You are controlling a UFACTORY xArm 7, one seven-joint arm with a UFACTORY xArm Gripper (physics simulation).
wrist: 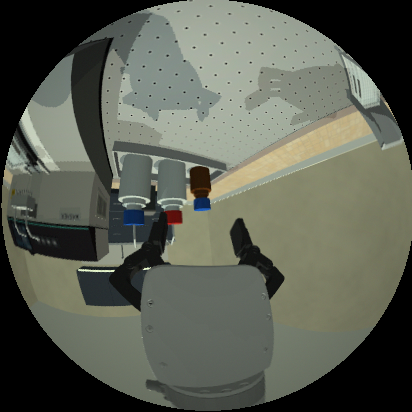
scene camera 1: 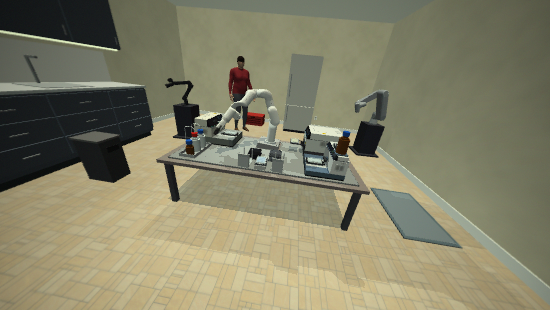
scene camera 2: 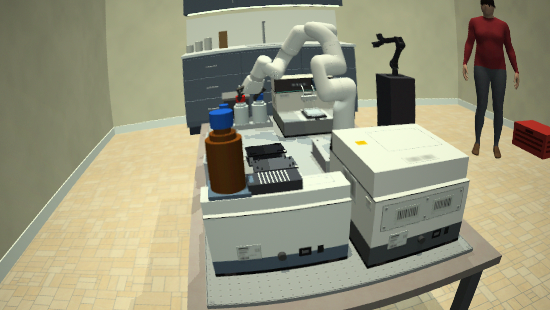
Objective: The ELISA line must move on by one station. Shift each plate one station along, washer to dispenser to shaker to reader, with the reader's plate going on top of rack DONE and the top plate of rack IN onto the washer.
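Frame: origin at the arm's base, x ahead, y left, z up, level; centimetres.
Seen in the pictures: gripper, fingertip midpoint: (wrist: pixel 200 222) (scene camera 1: pixel 214 133) (scene camera 2: pixel 246 99); arm's base, link origin: (scene camera 1: pixel 270 141).
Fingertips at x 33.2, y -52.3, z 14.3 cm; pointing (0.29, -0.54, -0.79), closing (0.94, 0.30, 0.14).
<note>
Offsets run from my fingertips to a thing's top centre. "*": to the spot under its first point.
My gripper (scene camera 1: pixel 217 127) (scene camera 2: pixel 250 93) (wrist: pixel 200 222) is open and empty, near the capped bottles at the far left of the table. A plate @(dz -8.7, dx -35.0, dy +4.8 cm) (scene camera 1: pixel 230 133) (scene camera 2: pixel 314 113) lies on the deck of the left machine (scene camera 1: pixel 207 120) (scene camera 2: pixel 287 102) (wrist: pixel 55 200). Another plate @(dz -11.5, dx +9.0, dy +97.5 cm) (scene camera 1: pixel 315 160) lies on the front right machine (scene camera 1: pixel 324 171) (scene camera 2: pixel 275 225), which carries a brown bottle. A plate @(dz -7.9, dx -29.7, dy +80.5 cm) (scene camera 1: pixel 295 141) shows beside the white boxy machine @(dz +7.3, dx -27.9, dy +111.1 cm) (scene camera 1: pixel 322 132) (scene camera 2: pixel 400 160). A pale plate @(dz -12.8, dx +17.9, dy +48.2 cm) (scene camera 1: pixel 261 161) sits low among upright rack panels @(* dz -13.1, dx +23.4, dy +33.3 cm) (scene camera 1: pixel 243 160) at the front middle. Rack and station labels are unreadable.
A white bottle with a red cap (scene camera 2: pixel 241 113) (wrist: pixel 171 185), a blue-capped white bottle (scene camera 2: pixel 259 111) (wrist: pixel 135 177) and a small brown bottle (scene camera 1: pixel 189 148) (wrist: pixel 200 180) stand in a tray. The large brown bottle @(* dz +11.9, dx +24.7, dy +113.0 cm) (scene camera 1: pixel 343 144) (scene camera 2: pixel 225 160) rises at the table's right. A person (scene camera 1: pixel 240 82) stands behind.
</note>
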